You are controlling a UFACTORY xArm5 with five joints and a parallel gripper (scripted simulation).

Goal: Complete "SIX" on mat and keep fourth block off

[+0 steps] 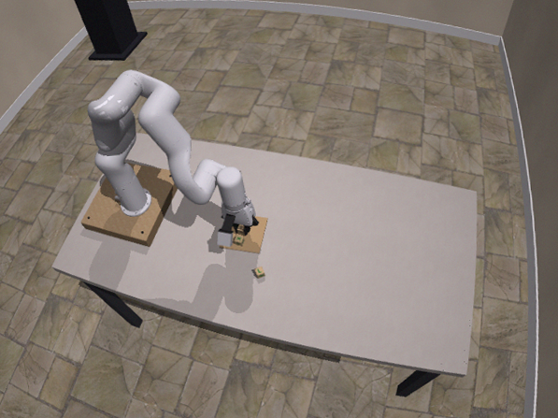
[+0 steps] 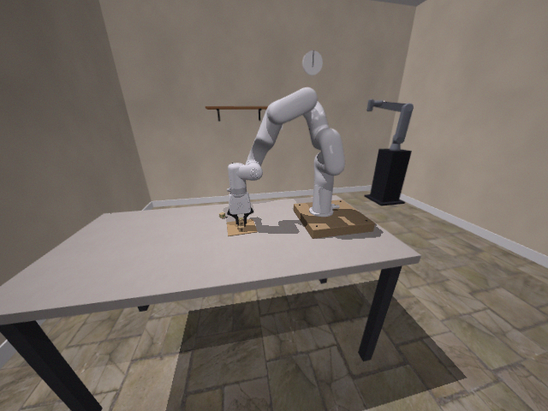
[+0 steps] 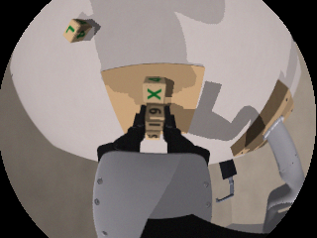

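The tan mat lies 3 cm below my hand.
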